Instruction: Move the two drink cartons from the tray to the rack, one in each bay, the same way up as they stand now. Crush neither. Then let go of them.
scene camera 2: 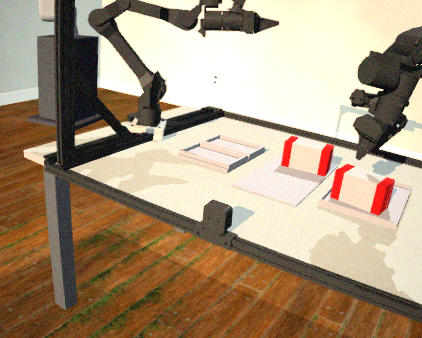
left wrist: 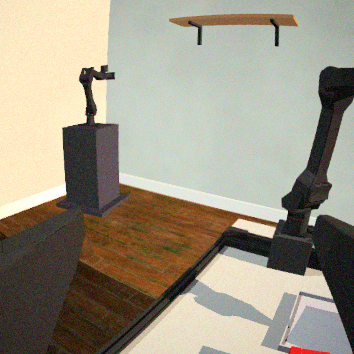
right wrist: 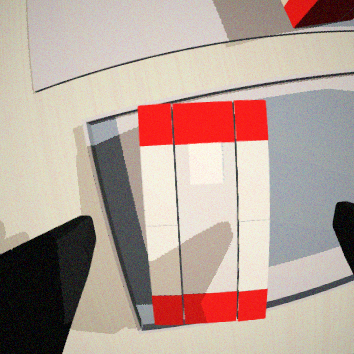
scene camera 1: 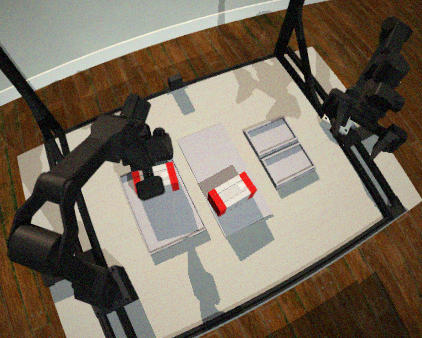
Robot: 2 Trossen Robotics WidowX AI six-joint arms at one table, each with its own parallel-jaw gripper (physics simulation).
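Places are measured from the left arm's base along level axes (x left, y back, z up), in millimetres.
Pixels of known places: left gripper, fingertip midpoint: (scene camera 2: 277, 22) (left wrist: 203, 225) (scene camera 1: 353, 148); right gripper, fingertip midpoint: (scene camera 2: 365, 155) (right wrist: 218, 222) (scene camera 1: 156, 170); left arm's base at its link origin: (scene camera 2: 148, 123); right arm's base at its link origin: (left wrist: 295, 229) (scene camera 1: 105, 291).
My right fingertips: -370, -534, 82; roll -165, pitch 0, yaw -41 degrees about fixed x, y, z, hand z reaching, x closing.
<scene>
For each thing: its top centre in the pictures, then the offset to it from my right fingertips, as dx, dy, dz. "spot": a spot on its surface instead. Level surfaces: height alone.
- drink carton at its top centre: (right wrist: 208, 223) (scene camera 2: 365, 175) (scene camera 1: 154, 177) -8, -8, -44
- walled tray at its top centre: (right wrist: 281, 200) (left wrist: 348, 328) (scene camera 2: 370, 192) (scene camera 1: 160, 201) +33, -47, -102
- flat pale board at its surface level: dz -114
- two-bay rack at its top centre: (scene camera 2: 223, 148) (scene camera 1: 280, 148) +246, +303, -98
- small black block at a spot on its surface: (scene camera 2: 217, 216) (scene camera 1: 172, 78) spot: -191, +321, -79
One drink carton (scene camera 1: 174, 179) (scene camera 2: 357, 190) (right wrist: 207, 200), white with red ends, rests in the walled tray (scene camera 1: 135, 215) (scene camera 2: 332, 206) (right wrist: 112, 220), near one end. The other carton (scene camera 1: 232, 192) (scene camera 2: 307, 157) (right wrist: 300, 10) rests on the flat pale board (scene camera 1: 205, 150) (scene camera 2: 275, 187) (right wrist: 125, 40). The two-bay rack (scene camera 1: 280, 150) (scene camera 2: 205, 162) holds no carton. My right gripper (scene camera 1: 150, 189) (scene camera 2: 361, 156) (right wrist: 218, 222) is wide open above the tray's carton, fingers apart from both its sides. My left gripper (scene camera 1: 378, 151) (scene camera 2: 276, 23) (left wrist: 203, 225) is open and empty, high up.
The board lies between tray and rack. A dark frame rail (scene camera 1: 300, 285) (scene camera 2: 125, 195) edges the table, with a small black block (scene camera 1: 175, 81) (scene camera 2: 217, 216) on it. Upright dark posts (scene camera 1: 289, 30) (scene camera 2: 65, 85) rise at the table's sides.
</scene>
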